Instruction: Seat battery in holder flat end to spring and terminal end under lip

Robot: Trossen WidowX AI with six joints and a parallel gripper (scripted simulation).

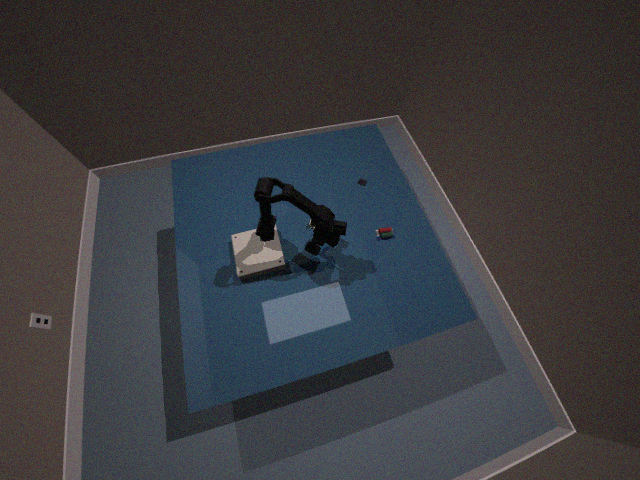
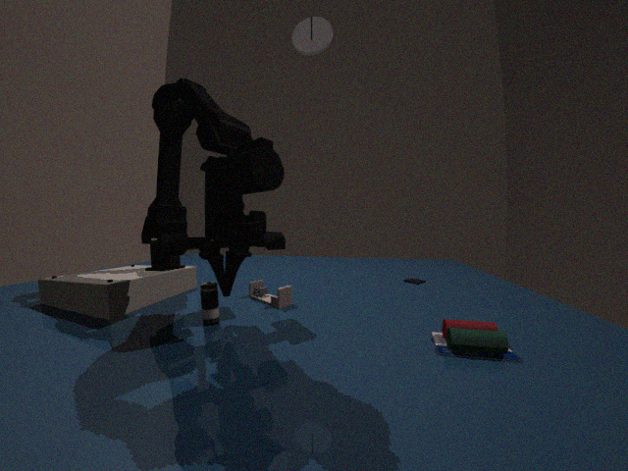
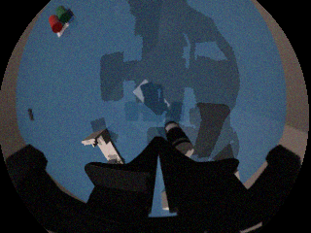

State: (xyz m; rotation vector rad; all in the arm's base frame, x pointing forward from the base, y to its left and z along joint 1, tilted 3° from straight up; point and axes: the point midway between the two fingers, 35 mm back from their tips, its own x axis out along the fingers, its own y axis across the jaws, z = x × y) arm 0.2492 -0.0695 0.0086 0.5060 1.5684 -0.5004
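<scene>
Now: gripper tip 20 mm past the battery, 20 mm to the left of it and 10 mm above it. The rest, counted from my gripper tip: black object 300 mm ahead, 370 mm to the left, 40 mm below; card 350 mm ahead, 30 mm to the left, 30 mm below.
</scene>
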